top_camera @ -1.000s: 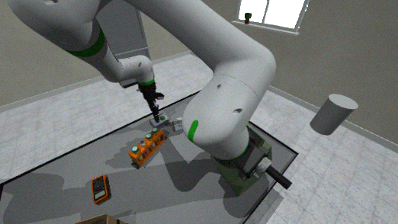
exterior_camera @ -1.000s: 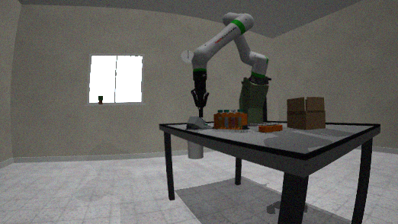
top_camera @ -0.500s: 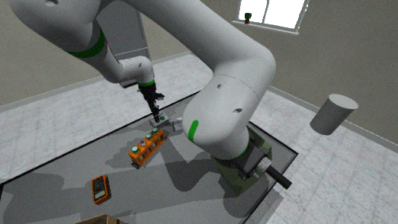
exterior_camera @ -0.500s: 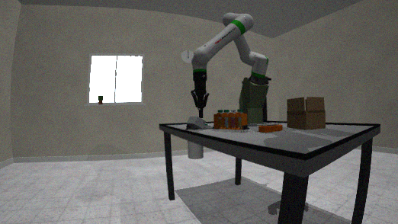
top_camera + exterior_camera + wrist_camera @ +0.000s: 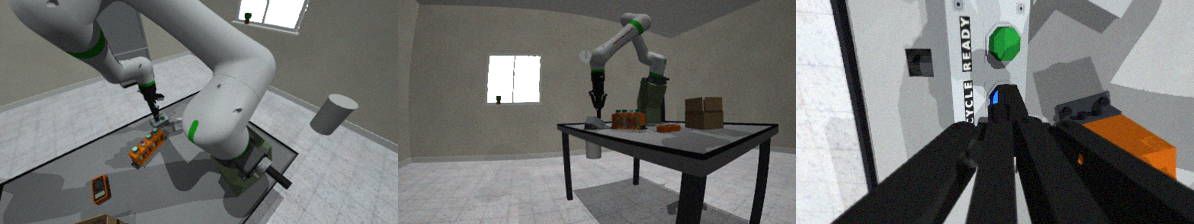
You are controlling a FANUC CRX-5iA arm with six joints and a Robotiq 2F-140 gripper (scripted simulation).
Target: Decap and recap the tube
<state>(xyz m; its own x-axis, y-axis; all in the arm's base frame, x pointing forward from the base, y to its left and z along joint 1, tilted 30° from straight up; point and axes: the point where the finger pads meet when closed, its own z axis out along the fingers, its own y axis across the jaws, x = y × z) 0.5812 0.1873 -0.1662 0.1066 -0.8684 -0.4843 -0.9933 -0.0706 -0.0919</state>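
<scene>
The key housing is 5 cm below my hand, 2 cm to the right of it and 2 cm ahead of it.
</scene>
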